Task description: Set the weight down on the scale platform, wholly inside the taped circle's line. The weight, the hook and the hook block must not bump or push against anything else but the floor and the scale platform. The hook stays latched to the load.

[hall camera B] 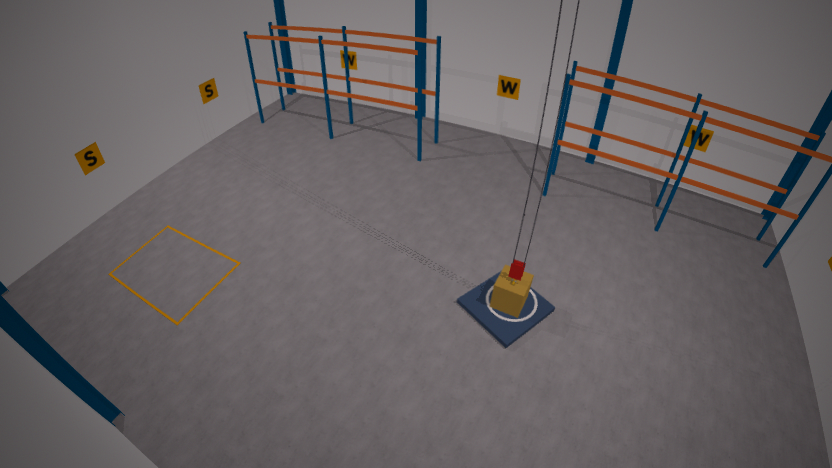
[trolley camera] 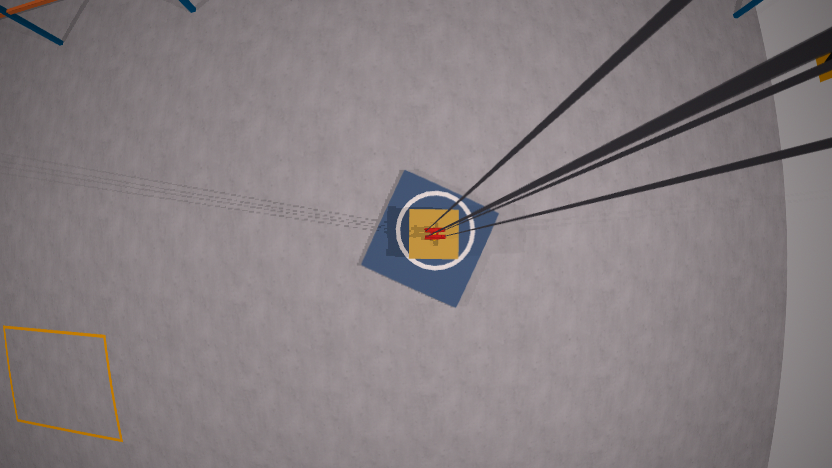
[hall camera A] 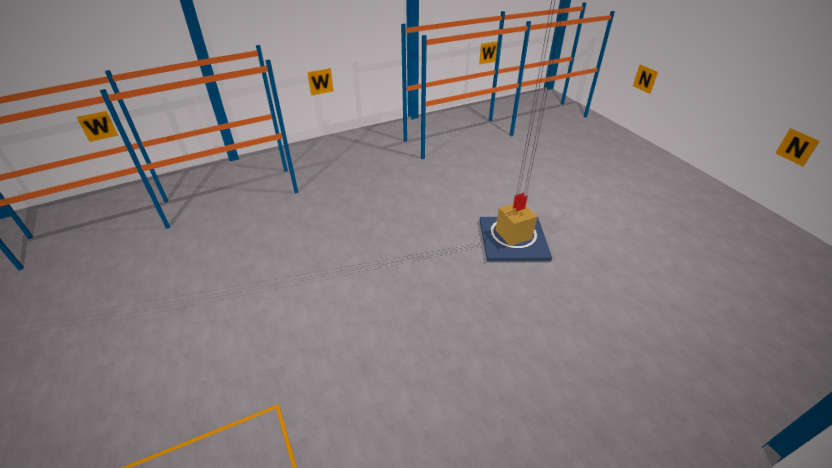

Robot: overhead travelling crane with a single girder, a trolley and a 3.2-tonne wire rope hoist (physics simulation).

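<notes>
The ochre weight (hall camera A: 515, 227) (hall camera B: 511, 295) (trolley camera: 421, 249) is upright over the blue scale platform (hall camera A: 526, 254) (hall camera B: 505, 337) (trolley camera: 449, 291). Whether its underside touches the platform or hangs slightly above it cannot be told. The white taped circle (hall camera A: 535, 236) (hall camera B: 488, 310) (trolley camera: 435, 267) surrounds the weight. In the trolley camera view the weight's top sits low in the ring, and its lower left corner meets the line. My red hook block (hall camera A: 519, 201) (hall camera B: 516, 269) (trolley camera: 435, 233) is directly above the weight's top centre, on straight ropes. The hook is latched to the weight; its details are hidden below the block.
Blue-and-orange racks (hall camera A: 423, 96) (hall camera A: 285, 157) (hall camera B: 418, 139) (hall camera B: 677, 174) stand along the W wall, away from the platform. A yellow floor outline (hall camera A: 203, 434) (hall camera B: 203, 245) (trolley camera: 54, 331) lies far from the platform. Blue columns (hall camera A: 413, 58) (hall camera B: 609, 81) stand against the walls.
</notes>
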